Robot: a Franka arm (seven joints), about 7 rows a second.
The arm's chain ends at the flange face. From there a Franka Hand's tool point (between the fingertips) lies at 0.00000 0.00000 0.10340 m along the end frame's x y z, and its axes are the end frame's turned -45 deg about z.
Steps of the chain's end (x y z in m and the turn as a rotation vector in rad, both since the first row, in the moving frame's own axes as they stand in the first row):
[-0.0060, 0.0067, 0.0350, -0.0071, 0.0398, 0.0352]
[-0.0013, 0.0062, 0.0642, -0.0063, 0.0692, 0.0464]
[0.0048, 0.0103, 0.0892, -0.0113, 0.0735, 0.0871]
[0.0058, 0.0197, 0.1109, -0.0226, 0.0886, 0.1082]
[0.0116, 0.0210, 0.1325, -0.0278, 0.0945, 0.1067]
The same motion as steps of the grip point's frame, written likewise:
[-0.0067, 0.0040, 0.0349, -0.0332, 0.0231, 0.0352]
[-0.0008, 0.0091, 0.0640, -0.0534, 0.0445, 0.0464]
[0.0004, 0.0171, 0.0889, -0.0600, 0.0440, 0.0871]
[-0.0055, 0.0264, 0.1105, -0.0786, 0.0467, 0.1082]
[-0.0023, 0.0322, 0.1320, -0.0865, 0.0472, 0.1067]

